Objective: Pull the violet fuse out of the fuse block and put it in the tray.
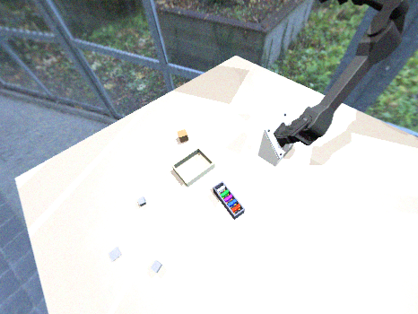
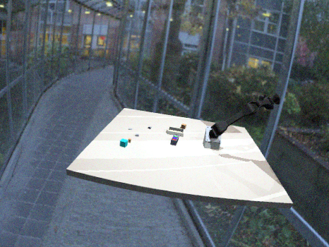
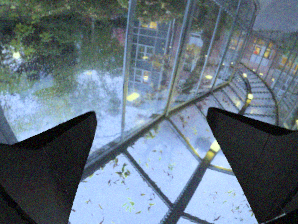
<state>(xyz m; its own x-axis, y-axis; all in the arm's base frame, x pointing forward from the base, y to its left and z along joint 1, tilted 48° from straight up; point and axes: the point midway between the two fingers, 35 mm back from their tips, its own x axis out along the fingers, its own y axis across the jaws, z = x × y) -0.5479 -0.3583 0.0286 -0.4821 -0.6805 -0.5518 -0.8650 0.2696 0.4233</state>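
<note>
My gripper tip is now 83 cm short of the violet fuse, 23 cm to the right of it and 40 cm above it. Round my gripper tip: white fuse (82 cm ahead, 19 cm to the left, 40 cm below); tray (81 cm ahead, 4 cm to the left, 43 cm below); tan cube (72 cm ahead, 10 cm to the right, 41 cm below).
</note>
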